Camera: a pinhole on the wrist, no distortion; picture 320 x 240 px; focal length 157.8 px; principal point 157.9 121.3 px. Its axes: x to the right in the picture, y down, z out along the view. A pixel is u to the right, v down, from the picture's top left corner.
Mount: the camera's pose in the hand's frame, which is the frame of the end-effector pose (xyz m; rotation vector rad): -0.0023 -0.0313 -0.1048 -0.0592 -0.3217 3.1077
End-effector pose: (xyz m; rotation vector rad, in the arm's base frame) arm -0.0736 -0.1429 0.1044 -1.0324 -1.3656 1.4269
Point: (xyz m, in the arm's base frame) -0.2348 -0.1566 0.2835
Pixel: 133 164
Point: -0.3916 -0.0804 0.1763
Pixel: 92 97
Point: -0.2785 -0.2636 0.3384
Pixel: 175 170
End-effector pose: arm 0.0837 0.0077 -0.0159 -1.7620 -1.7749 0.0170
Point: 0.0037 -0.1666 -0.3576
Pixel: 299 48
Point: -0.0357 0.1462 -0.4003
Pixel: 166 54
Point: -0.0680 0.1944 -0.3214
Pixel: 142 72
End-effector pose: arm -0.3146 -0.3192 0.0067 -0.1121 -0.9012 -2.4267
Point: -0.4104 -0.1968 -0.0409
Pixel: 137 200
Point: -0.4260 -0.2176 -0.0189
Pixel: 112 183
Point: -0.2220 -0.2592 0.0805
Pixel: 231 10
